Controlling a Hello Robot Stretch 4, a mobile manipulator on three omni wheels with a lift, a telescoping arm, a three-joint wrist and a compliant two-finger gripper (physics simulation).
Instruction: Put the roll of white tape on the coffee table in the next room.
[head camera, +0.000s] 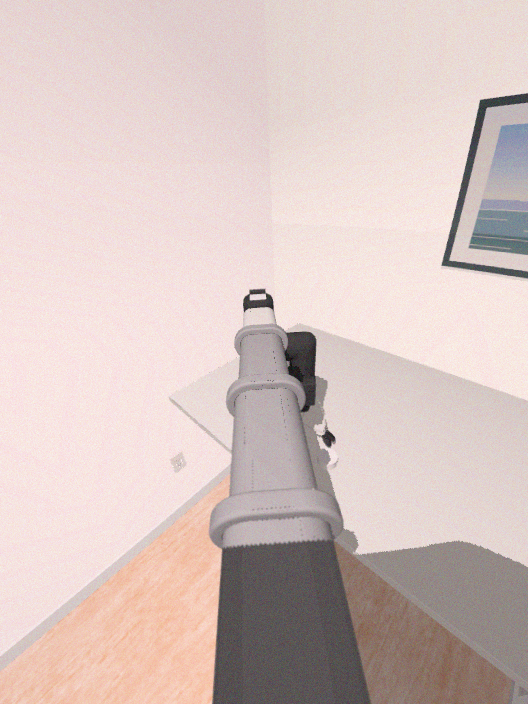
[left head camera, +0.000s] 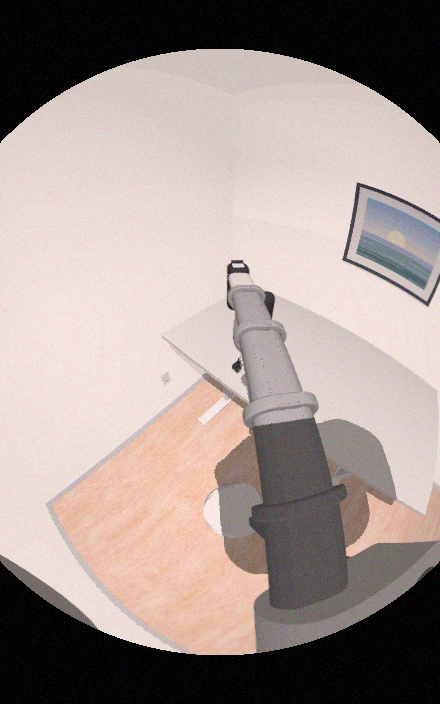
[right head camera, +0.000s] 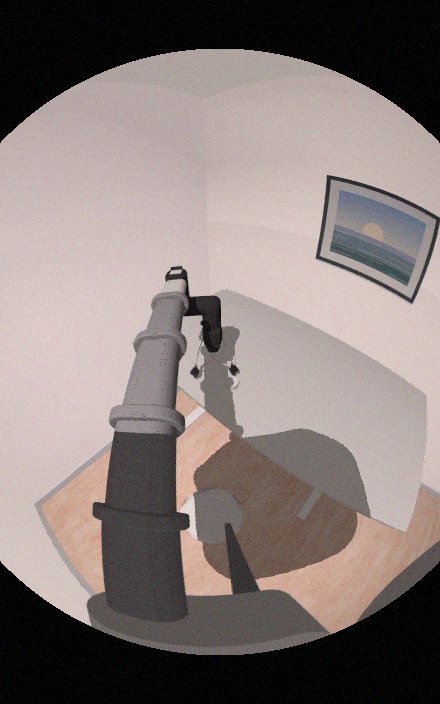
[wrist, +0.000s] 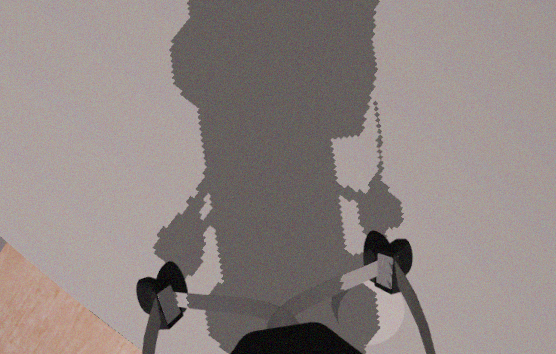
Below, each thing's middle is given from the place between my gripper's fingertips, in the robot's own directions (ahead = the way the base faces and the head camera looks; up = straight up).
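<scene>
The framed sunset picture (right head camera: 378, 235) is there for me to see, some way ahead of my hand, far to the right of it and far above it.
</scene>
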